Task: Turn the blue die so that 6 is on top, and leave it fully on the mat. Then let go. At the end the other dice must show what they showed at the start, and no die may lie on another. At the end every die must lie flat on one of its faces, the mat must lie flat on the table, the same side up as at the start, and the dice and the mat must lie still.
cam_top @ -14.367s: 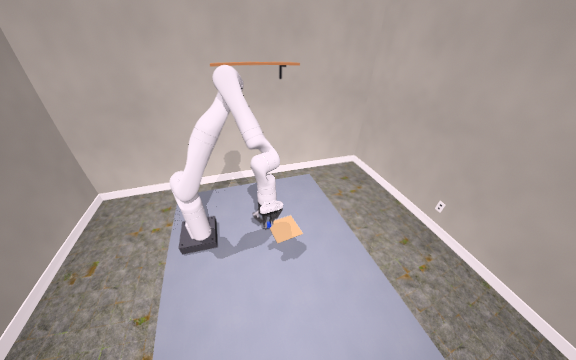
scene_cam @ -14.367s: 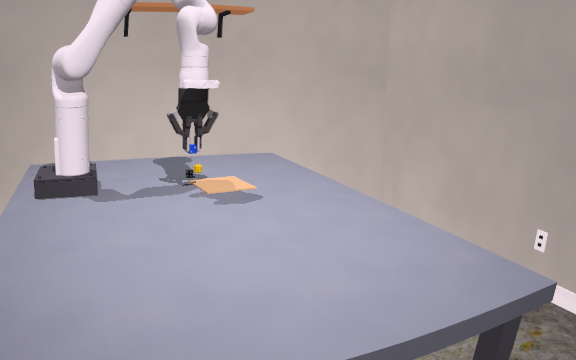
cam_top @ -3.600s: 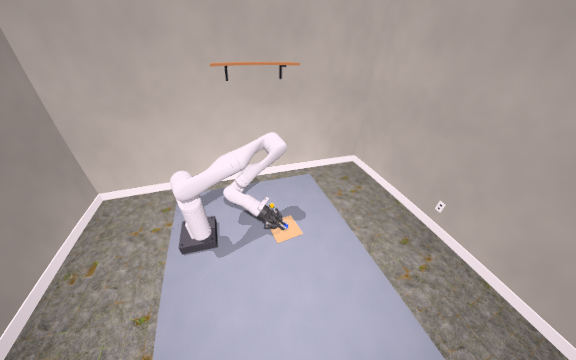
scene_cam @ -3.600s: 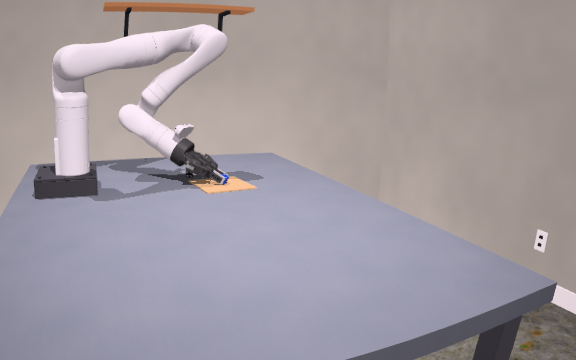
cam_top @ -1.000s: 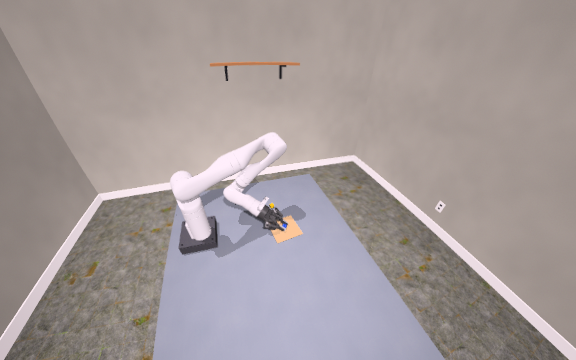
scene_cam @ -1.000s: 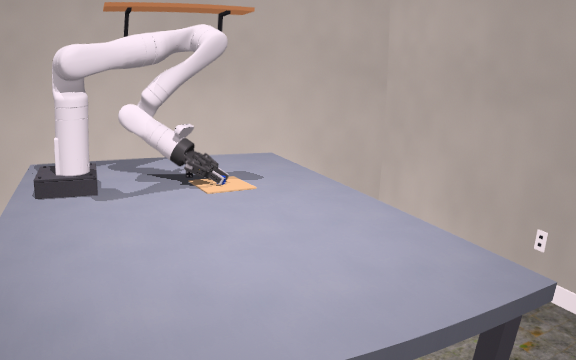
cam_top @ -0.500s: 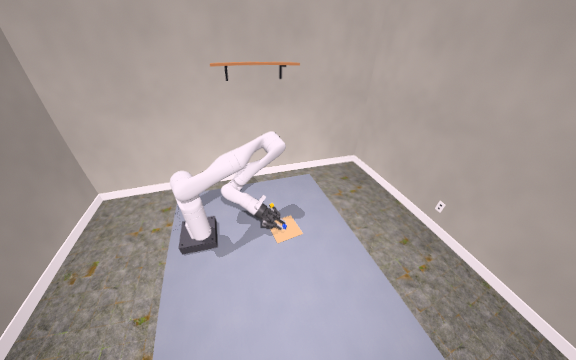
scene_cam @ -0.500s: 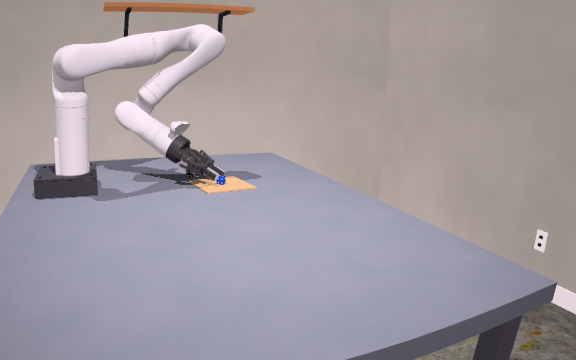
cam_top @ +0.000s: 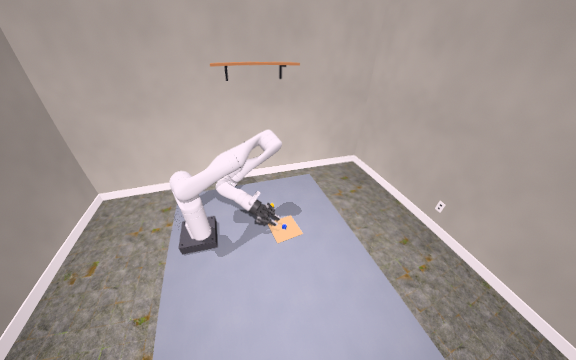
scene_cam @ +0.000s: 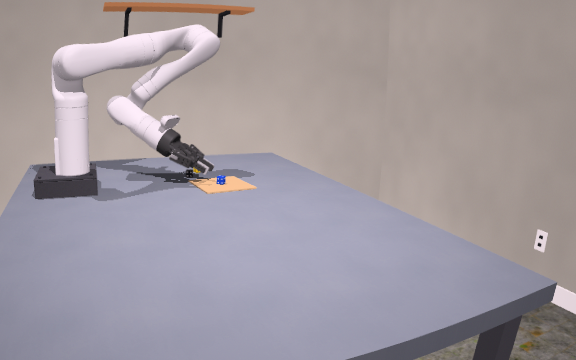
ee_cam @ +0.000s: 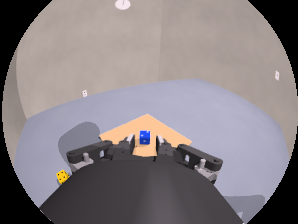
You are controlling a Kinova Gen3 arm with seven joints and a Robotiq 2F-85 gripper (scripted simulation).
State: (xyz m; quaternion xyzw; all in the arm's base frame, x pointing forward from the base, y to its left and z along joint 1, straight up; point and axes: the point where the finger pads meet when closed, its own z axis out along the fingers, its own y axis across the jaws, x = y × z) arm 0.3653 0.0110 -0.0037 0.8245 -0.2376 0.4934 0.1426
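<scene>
The blue die lies 4 cm ahead of my hand, 2 cm to the right of it and 3 cm below it. Also, from my hand: black die 3 cm behind, 9 cm to the left, 4 cm below; mat 4 cm ahead, 2 cm to the right, 4 cm below; yellow die 1 cm ahead, 15 cm to the left, 4 cm below.
</scene>
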